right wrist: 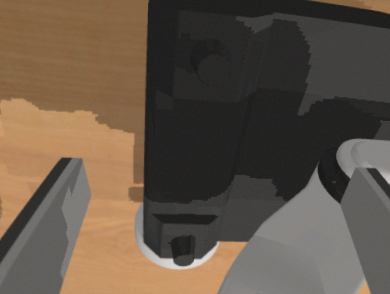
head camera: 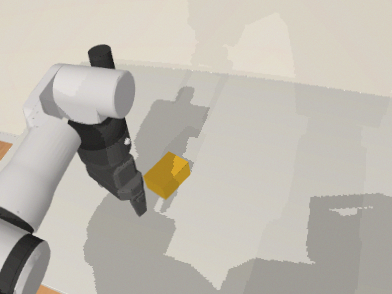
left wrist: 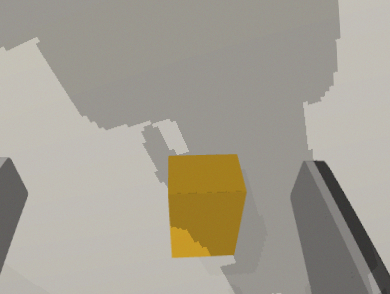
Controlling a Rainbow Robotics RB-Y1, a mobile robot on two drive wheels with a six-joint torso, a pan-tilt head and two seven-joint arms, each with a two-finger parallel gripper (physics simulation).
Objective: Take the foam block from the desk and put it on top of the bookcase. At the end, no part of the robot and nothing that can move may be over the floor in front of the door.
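Frame: origin at the robot's base, x right, y ahead, z up, level; centimetres.
Seen in the pictures: left gripper, fingertip midpoint: (head camera: 122, 197) (left wrist: 156, 178); right gripper, fingertip midpoint: (right wrist: 217, 181).
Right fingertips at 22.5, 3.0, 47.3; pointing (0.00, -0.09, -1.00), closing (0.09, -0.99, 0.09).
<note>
A point is followed by its place in that frame, as x, y, z.
The yellow foam block (head camera: 167, 175) @(-29.8, 66.4, 76.6) (left wrist: 207, 205) @(-32.0, 65.1, 76.6) lies on the pale desk (head camera: 235, 165) @(-16.7, 76.0, 72.1) (left wrist: 90, 200) @(-20.2, 65.2, 72.1). In the head camera my left gripper (head camera: 140, 212) points down, its visible fingertip just left of and below the block in the picture. In the left wrist view the left gripper (left wrist: 159, 195) @(-32.9, 53.8, 84.6) is open, and the block shows between the two fingers' lines, apart from both; how far it lies beyond the tips is hard to tell. My right gripper (right wrist: 217, 181) @(22.5, 3.0, 47.3) is open and empty, above the robot's own base. The bookcase and the door do not show.
The robot's dark base (right wrist: 195, 145) @(3.4, 0.0, 19.1) and a light grey part of its body (right wrist: 295, 230) @(5.2, -9.6, 35.8) show below the right gripper, with wooden floor (right wrist: 60, 75) @(4.1, 24.9, 0.1) beside them. The desk's far edge runs below a pale surface (head camera: 125, 30) @(-63.8, 116.1, 82.9). Shadows of the robot fall across the desk.
</note>
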